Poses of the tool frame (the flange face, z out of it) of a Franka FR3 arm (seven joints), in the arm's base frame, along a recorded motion.
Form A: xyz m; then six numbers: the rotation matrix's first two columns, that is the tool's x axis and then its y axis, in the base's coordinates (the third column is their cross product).
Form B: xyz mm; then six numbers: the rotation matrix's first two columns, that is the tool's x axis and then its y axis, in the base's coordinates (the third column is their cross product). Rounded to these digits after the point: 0 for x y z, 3 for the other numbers.
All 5 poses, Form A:
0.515 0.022 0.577 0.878 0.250 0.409 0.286 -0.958 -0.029
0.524 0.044 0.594 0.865 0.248 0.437 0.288 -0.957 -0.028
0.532 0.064 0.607 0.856 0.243 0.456 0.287 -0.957 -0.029
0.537 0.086 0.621 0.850 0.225 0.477 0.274 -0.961 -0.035
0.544 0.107 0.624 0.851 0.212 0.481 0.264 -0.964 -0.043
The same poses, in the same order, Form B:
515 22 577 0.878 0.250 0.409 0.286 -0.958 -0.029
524 44 594 0.865 0.248 0.437 0.288 -0.957 -0.028
532 64 607 0.856 0.243 0.456 0.287 -0.957 -0.029
537 86 621 0.850 0.225 0.477 0.274 -0.961 -0.035
544 107 624 0.851 0.212 0.481 0.264 -0.964 -0.043

